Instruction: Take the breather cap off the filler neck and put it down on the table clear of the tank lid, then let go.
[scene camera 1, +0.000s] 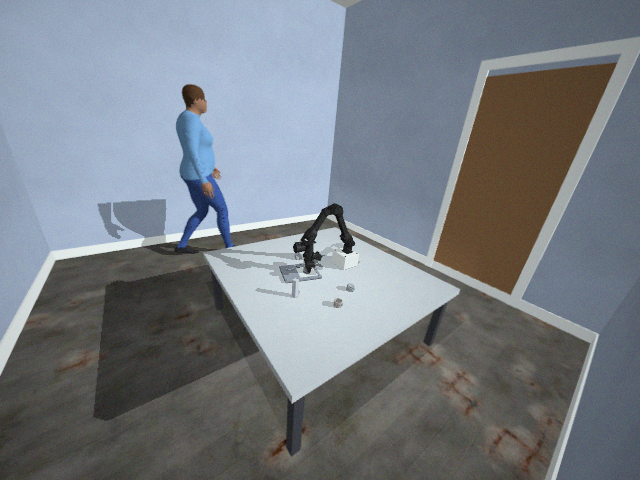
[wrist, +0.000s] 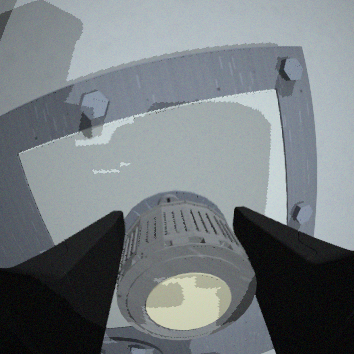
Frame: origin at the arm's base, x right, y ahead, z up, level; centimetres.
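Seen in the pictures: gripper, between the fingertips: (scene camera 1: 308, 271) (wrist: 178, 218); arm's base, origin of its link: (scene camera 1: 347, 251).
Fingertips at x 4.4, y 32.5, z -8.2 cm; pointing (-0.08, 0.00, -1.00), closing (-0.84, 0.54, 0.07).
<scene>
Offsets run from my fingertips to a thing's middle. Level surfaces: height alone.
The breather cap {dx +0.8, dy +1.0, dz +2.2 cm} (wrist: 184, 250) is a grey ribbed cylinder with a wide rim and a pale yellow disc on its end. My gripper (scene camera 1: 308, 270) (wrist: 178, 218) is shut on it, with one black finger against each side. The filler neck is mostly hidden beneath the cap; a blue-grey rounded edge shows behind the cap in the wrist view. The tank lid (scene camera 1: 285, 273) (wrist: 200, 75) is a flat grey frame with hex bolts and a pale inner area. It lies on the table {dz -1.9 cm} (scene camera 1: 330, 341) around and below the cap. In the scene view the cap is too small to make out at the fingers.
An upright white block {dx -14.8, dy +22.4, dz +3.8 cm} (scene camera 1: 295, 288) stands in front of the lid. A small grey round part {dx -29.2, dy -9.6, dz -0.2 cm} (scene camera 1: 350, 287) and a small brownish part {dx -35.5, dy +8.0, dz -0.2 cm} (scene camera 1: 338, 303) lie to the right. A white box (scene camera 1: 345, 259) is beside the arm's base. A person (scene camera 1: 196, 149) is behind the table.
</scene>
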